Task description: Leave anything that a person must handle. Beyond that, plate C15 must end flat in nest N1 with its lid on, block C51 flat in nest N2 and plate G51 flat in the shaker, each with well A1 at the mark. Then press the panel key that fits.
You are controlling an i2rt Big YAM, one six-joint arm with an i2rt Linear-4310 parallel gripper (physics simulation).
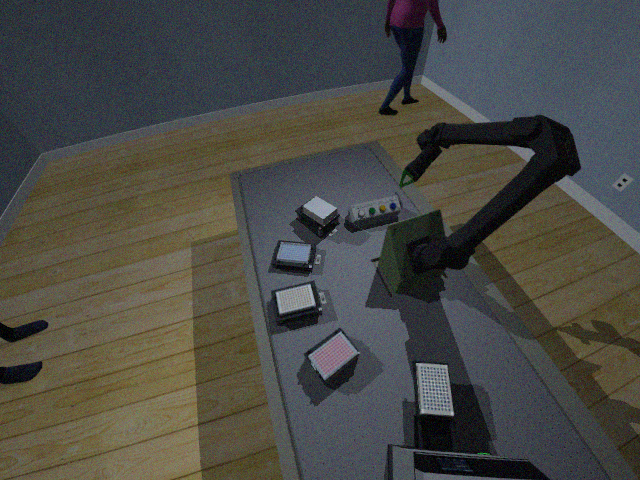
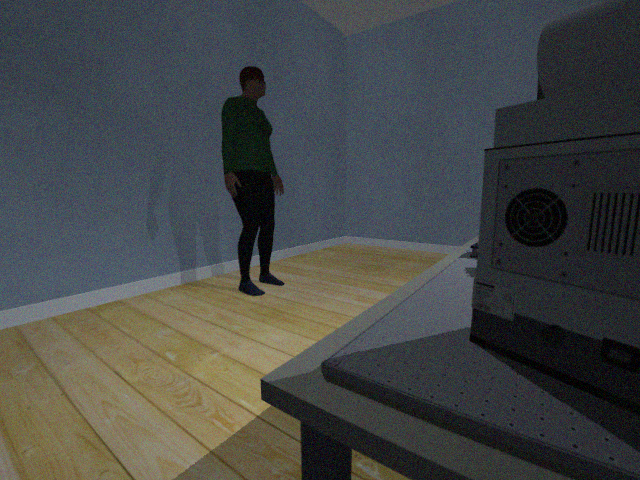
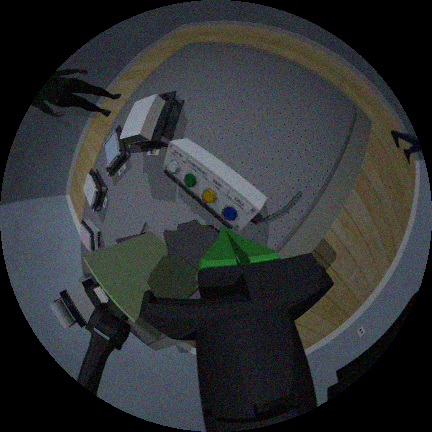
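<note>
My gripper (image 1: 402,183) (image 3: 222,231) is shut and empty, above the table beside the blue-key end of the key panel (image 1: 374,212) (image 3: 220,170). The panel has white, green, yellow and blue (image 1: 392,206) (image 3: 229,213) keys. A tall white block (image 1: 320,208) (image 3: 141,119) sits on a dark nest near the panel. A bluish plate (image 1: 294,253) (image 3: 113,146) and a cream welled plate (image 1: 295,299) (image 3: 91,189) sit in dark nests. A pink welled plate (image 1: 333,355) (image 3: 88,235) sits askew to them on a dark base. Labels and well A1 marks are unreadable.
A white welled plate (image 1: 434,388) stands on a dark support near a large instrument (image 1: 403,465) (image 2: 573,232). The arm's green wedge mount (image 1: 413,248) (image 3: 125,270) is beside the panel. People in pink (image 1: 409,14) and green (image 2: 247,134) (image 3: 52,90) stand off the table.
</note>
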